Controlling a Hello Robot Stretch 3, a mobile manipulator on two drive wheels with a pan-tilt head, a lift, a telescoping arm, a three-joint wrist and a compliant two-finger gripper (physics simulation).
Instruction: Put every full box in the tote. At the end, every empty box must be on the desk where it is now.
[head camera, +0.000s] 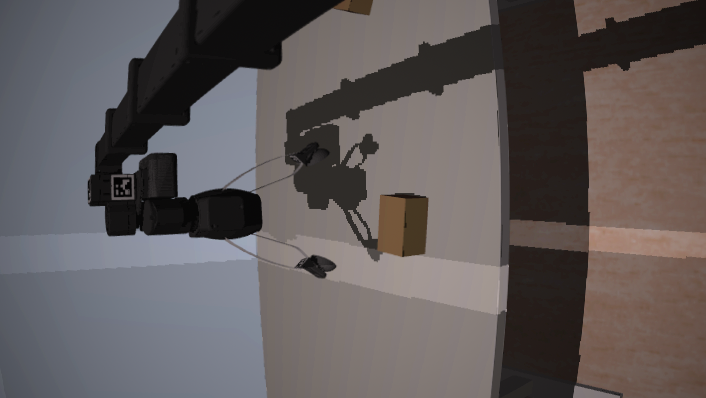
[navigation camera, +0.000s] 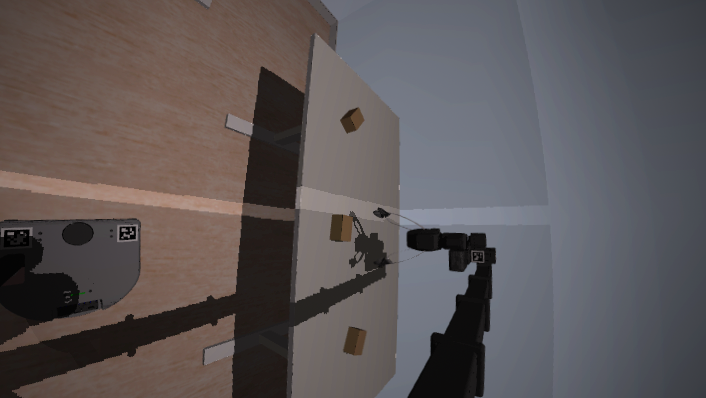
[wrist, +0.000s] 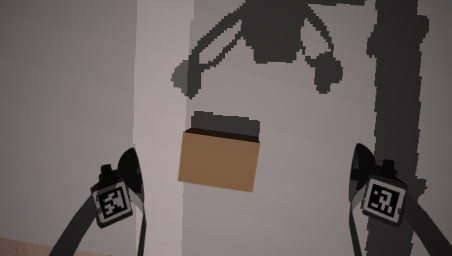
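My gripper (head camera: 318, 210) (navigation camera: 383, 237) (wrist: 243, 166) is open, with its fingers wide apart above the desk (head camera: 375, 345) (navigation camera: 345, 165) (wrist: 75, 100). A brown box (head camera: 392, 225) (navigation camera: 341, 228) (wrist: 218, 161) stands on the desk below the fingers, apart from them; in the wrist view it shows between them, left of centre. A second brown box (navigation camera: 352, 120) stands turned at one end of the desk. A third brown box (head camera: 357, 6) (navigation camera: 355, 341) stands on the arm's side. I cannot tell which boxes are full or empty. The tote does not show in these views.
My arm (head camera: 225, 50) (navigation camera: 460, 330) reaches over the desk and casts a shadow across it. My base (navigation camera: 110, 265) stands on the wooden floor (head camera: 650, 175) (navigation camera: 125, 100), before the desk's edge. Light desk feet show near the floor. A pale wall (head camera: 100, 320) lies beyond the desk.
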